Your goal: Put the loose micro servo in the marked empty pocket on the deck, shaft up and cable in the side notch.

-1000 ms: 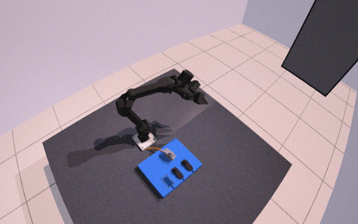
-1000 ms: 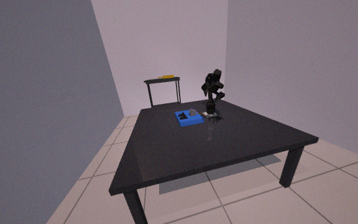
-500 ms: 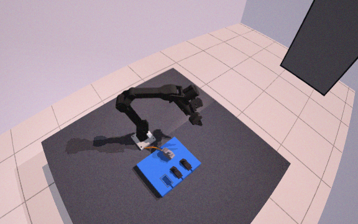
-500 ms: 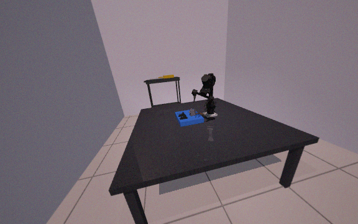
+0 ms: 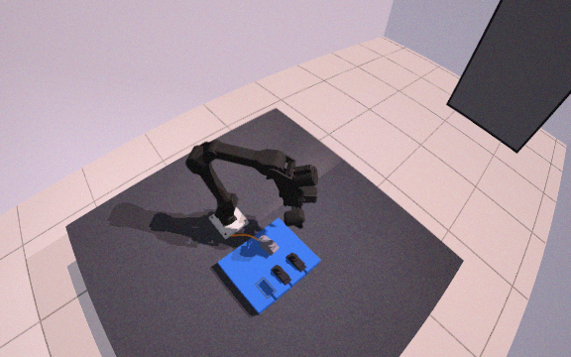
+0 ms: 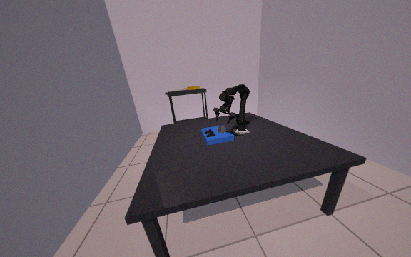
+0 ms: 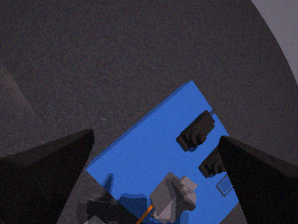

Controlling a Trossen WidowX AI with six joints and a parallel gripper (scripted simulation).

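Now: the blue deck 1 cm behind my gripper tip, 16 cm to the right of it and 16 cm below it.
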